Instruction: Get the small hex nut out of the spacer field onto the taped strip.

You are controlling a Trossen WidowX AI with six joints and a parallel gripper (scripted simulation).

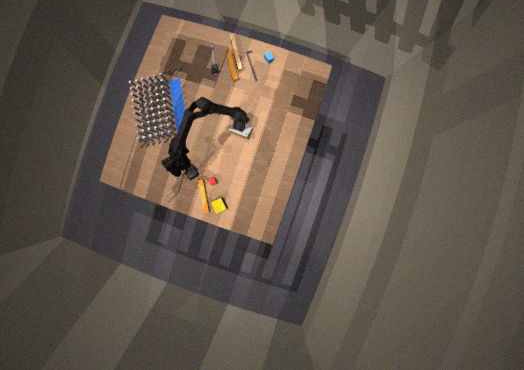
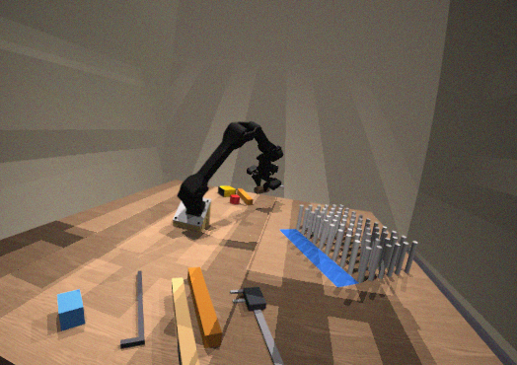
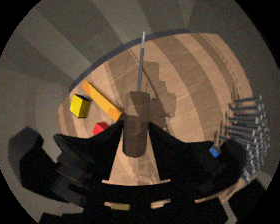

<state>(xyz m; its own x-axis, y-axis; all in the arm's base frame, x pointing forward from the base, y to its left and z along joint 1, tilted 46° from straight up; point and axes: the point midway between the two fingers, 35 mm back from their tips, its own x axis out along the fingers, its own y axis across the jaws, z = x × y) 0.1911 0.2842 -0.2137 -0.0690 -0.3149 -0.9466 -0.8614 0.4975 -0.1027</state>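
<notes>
Now: the blue taped strip 38 cm to the right of my gripper tip, 27 cm ahead of it and 10 cm below it. The rest, counted from my gripper tip: tan-handled hook tool: 9 cm to the left, 5 cm ahead, 1 cm below; yellow block: 23 cm behind, 14 cm to the left, 8 cm below; red cube: 14 cm behind, 8 cm below, 1 cm to the left.
</notes>
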